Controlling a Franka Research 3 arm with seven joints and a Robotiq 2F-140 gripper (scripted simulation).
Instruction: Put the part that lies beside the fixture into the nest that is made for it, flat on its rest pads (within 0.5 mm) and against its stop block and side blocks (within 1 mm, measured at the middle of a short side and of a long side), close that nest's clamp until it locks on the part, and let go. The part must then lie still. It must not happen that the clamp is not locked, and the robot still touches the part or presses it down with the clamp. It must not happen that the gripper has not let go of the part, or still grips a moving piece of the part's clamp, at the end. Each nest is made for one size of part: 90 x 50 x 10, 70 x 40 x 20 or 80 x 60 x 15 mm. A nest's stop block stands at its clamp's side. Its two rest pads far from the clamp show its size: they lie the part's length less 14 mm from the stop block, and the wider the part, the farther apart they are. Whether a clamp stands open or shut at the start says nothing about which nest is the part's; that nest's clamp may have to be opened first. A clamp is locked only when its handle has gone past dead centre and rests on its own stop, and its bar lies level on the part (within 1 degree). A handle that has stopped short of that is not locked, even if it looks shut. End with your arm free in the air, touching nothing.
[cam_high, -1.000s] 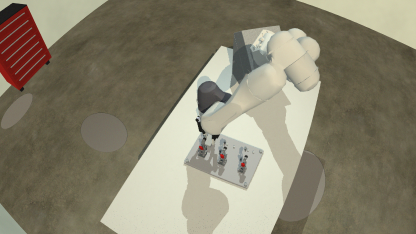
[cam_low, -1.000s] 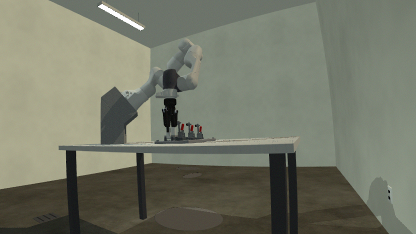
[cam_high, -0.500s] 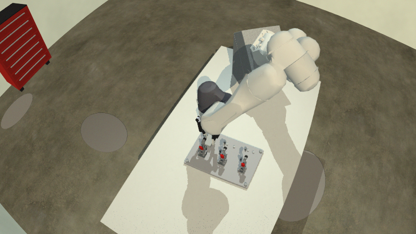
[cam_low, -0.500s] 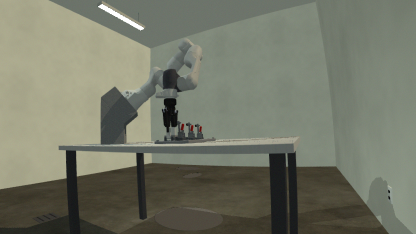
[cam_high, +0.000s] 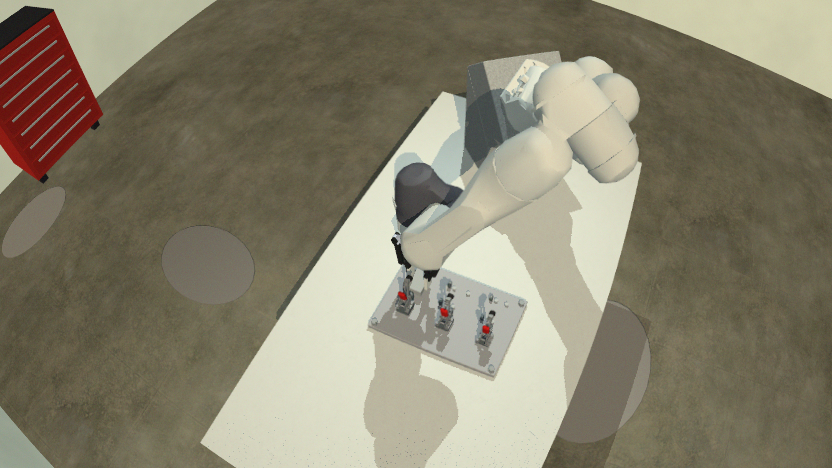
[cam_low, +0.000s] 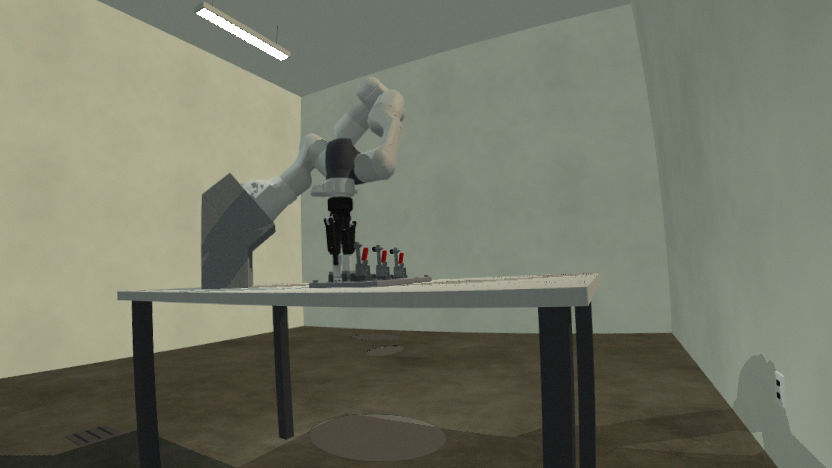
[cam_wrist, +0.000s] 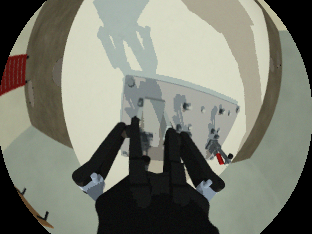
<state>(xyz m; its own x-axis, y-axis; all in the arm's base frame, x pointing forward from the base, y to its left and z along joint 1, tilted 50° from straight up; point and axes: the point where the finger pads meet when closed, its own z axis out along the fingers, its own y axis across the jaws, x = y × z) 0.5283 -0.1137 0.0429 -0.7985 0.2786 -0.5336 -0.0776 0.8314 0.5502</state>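
The pale grey part lies 30 mm below my hand. From my hand the other things lie so: plate (30 mm ahead, 110 mm to the left, 50 mm below).
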